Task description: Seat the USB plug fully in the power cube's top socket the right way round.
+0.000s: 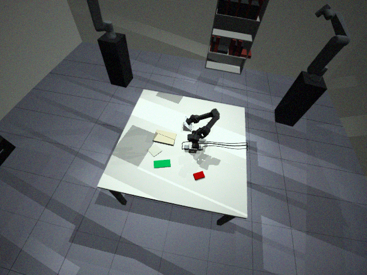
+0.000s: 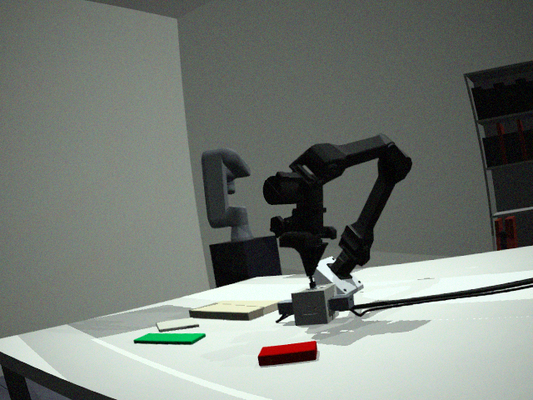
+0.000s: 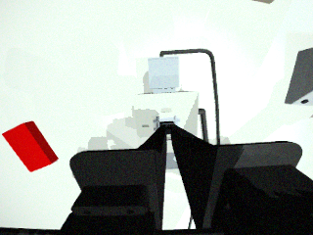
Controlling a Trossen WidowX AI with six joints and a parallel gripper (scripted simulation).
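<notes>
My gripper tip is 2 cm above the dark USB plug. From my gripper tip the other things lie so: green flat block: 24 cm ahead, 23 cm to the right, 10 cm below; tan board: 5 cm behind, 30 cm to the right, 9 cm below; red block: 25 cm ahead, 13 cm to the left, 9 cm below.
</notes>
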